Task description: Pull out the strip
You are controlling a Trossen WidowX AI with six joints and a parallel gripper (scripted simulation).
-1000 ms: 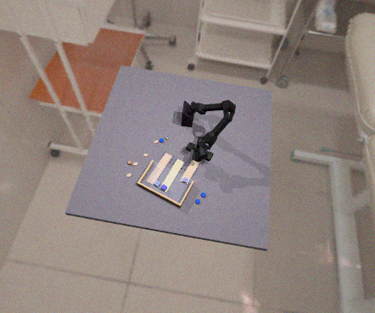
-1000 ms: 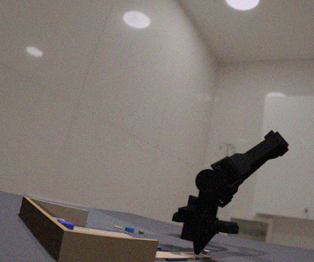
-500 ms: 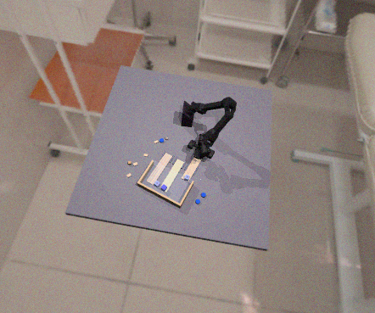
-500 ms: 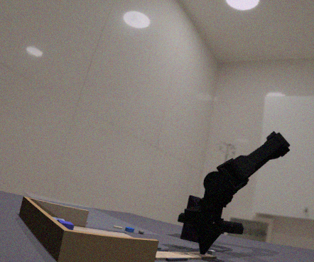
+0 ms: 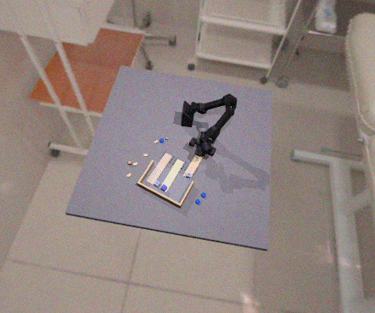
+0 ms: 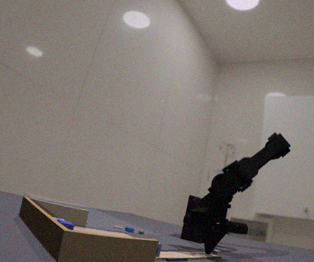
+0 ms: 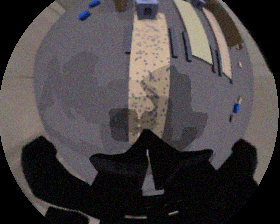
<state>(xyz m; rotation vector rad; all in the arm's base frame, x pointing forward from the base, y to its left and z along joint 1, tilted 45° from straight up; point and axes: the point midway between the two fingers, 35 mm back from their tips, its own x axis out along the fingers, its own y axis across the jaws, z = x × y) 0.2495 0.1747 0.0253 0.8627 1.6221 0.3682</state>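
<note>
Right now the pale strip is 9 cm ahead of my gripper tip and 3 cm to the right of it.
</note>
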